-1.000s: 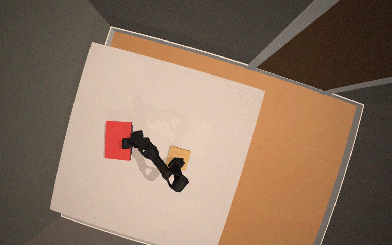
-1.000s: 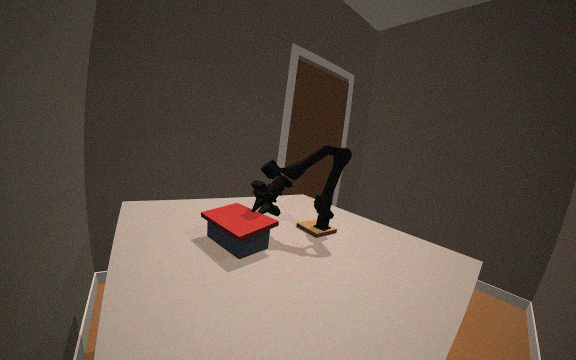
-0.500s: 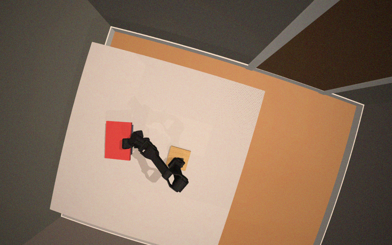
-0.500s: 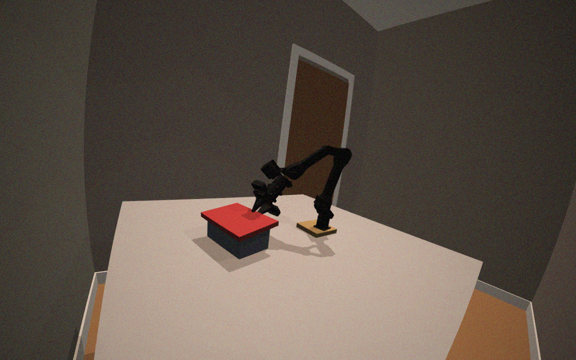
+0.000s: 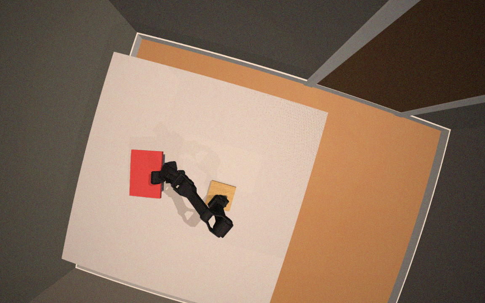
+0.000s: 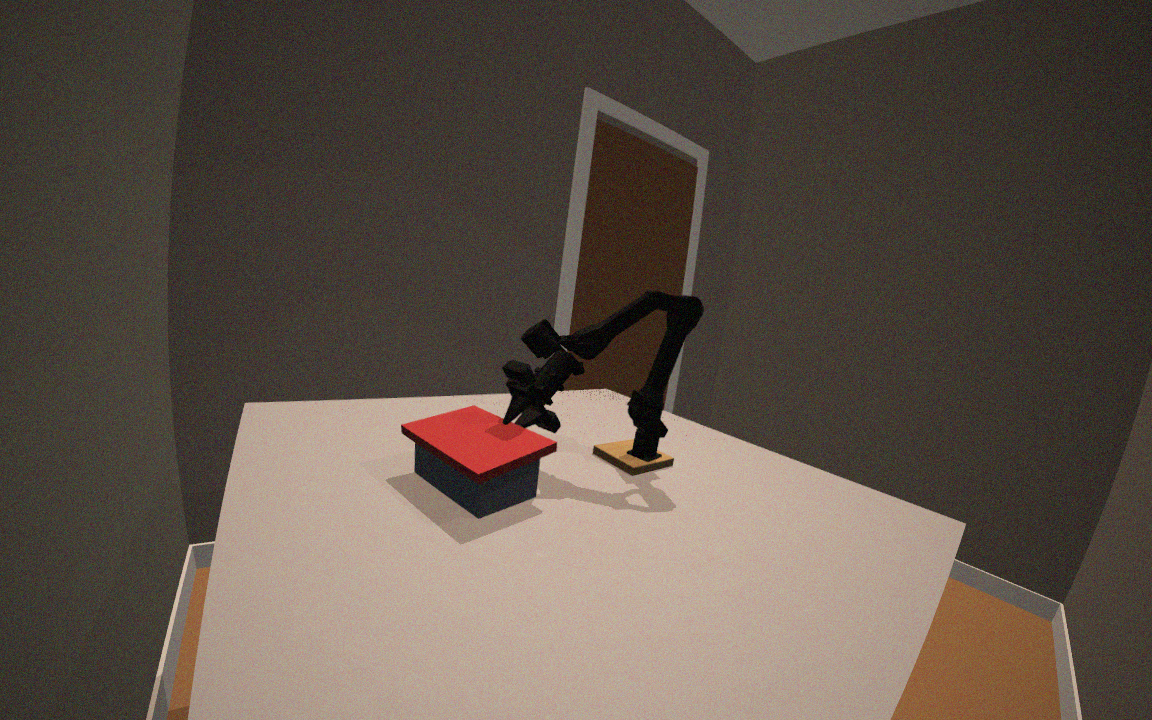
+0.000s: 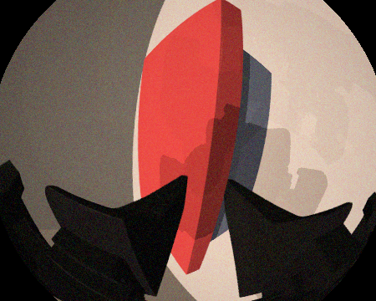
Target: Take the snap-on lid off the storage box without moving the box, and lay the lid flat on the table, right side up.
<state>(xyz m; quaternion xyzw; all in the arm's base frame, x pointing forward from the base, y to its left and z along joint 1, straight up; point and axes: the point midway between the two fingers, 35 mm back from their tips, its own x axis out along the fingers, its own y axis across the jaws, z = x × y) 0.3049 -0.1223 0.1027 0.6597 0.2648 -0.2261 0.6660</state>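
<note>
The red lid lies 8 cm ahead of my gripper tip. Also, from my gripper tip: dark blue storage box 8 cm ahead, 6 cm below.
</note>
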